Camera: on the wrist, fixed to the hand. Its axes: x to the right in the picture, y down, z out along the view.
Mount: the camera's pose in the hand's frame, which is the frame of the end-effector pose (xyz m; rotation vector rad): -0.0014 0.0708 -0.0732 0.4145 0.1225 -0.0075
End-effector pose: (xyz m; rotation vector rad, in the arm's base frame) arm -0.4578 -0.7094 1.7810 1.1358 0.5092 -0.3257
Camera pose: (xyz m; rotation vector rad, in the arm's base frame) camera -0.4400 -0.6143 1.8127 1.5630 0.5691 -0.3803
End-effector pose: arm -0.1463 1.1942 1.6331 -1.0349 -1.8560 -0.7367
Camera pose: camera -0.0550 1.1693 1.6708 -0.7002 -1.8056 -0.3841
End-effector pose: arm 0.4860 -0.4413 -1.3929 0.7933 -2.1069 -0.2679
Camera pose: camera 0.5124 -0.3790 -1.3168 1.0283 -2.0687 0.2183
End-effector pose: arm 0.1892 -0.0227 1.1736 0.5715 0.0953 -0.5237
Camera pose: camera 0.2274 0.0680 1.1472 1.0088 0.1059 -0.5183
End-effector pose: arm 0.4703 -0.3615 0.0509 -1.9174 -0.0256 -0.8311
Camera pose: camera 0.4557 -0.4550 0.0132 -1.4770 -0.1215 -0.8711
